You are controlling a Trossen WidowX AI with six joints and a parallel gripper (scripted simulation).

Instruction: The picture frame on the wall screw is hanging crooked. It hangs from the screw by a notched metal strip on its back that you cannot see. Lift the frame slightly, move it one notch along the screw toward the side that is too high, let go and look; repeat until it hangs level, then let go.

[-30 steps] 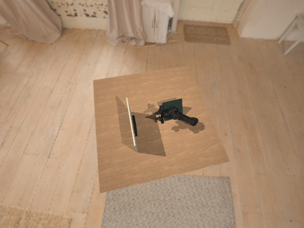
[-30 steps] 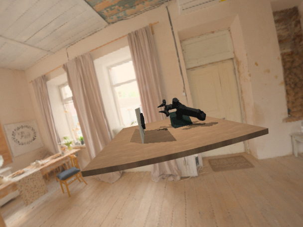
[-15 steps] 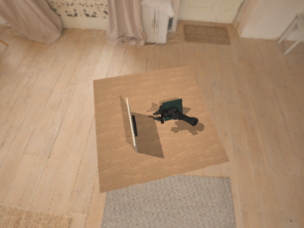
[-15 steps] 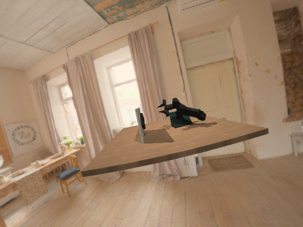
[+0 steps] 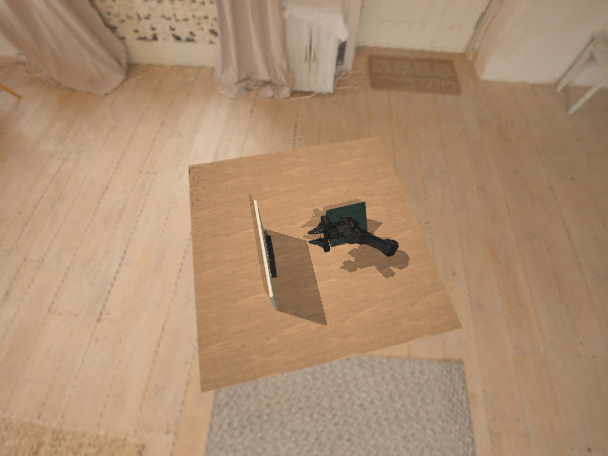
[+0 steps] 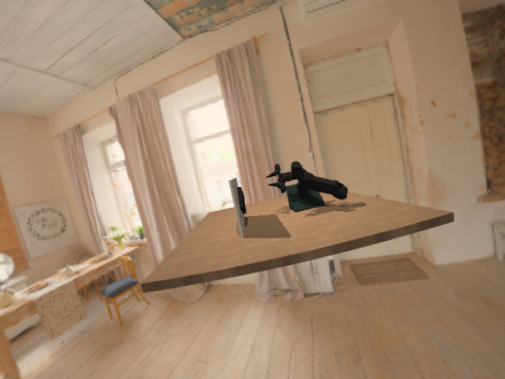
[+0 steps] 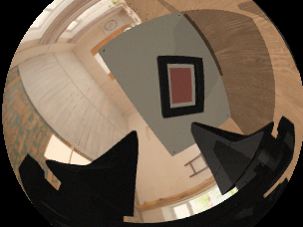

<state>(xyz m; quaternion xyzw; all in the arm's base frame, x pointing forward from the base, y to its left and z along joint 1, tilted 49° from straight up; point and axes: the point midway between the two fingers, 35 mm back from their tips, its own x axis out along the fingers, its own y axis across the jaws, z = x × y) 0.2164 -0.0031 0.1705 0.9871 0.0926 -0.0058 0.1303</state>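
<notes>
Right now my gripper tip is 190 mm short of the picture frame, 40 mm to the right of it and 90 mm above it. Also, from my gripper tip: wall panel: 200 mm ahead, 40 mm to the left, 90 mm below.
</notes>
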